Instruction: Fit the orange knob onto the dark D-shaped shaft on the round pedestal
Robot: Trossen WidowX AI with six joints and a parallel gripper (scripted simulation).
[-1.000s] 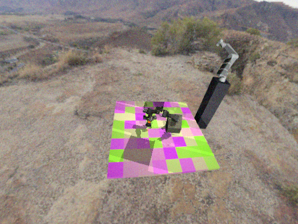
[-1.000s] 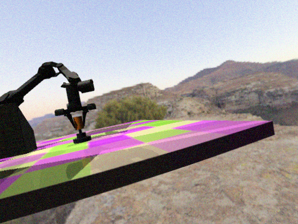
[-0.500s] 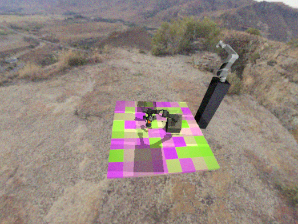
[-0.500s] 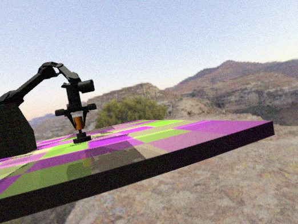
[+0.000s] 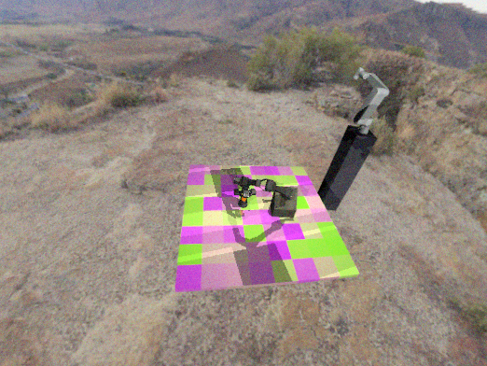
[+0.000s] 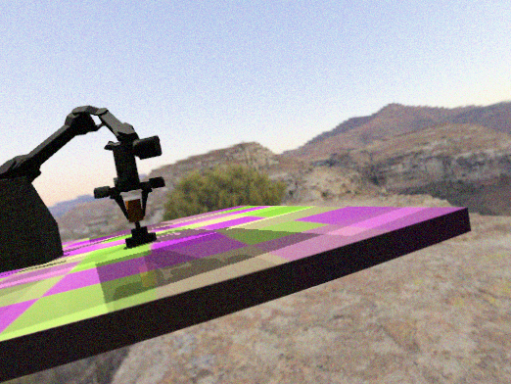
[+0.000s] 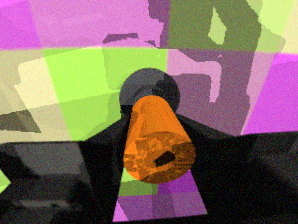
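The orange knob lies 20 mm above my gripper tip. The rest, counted from my gripper tip: round dark pedestal: 40 mm below.
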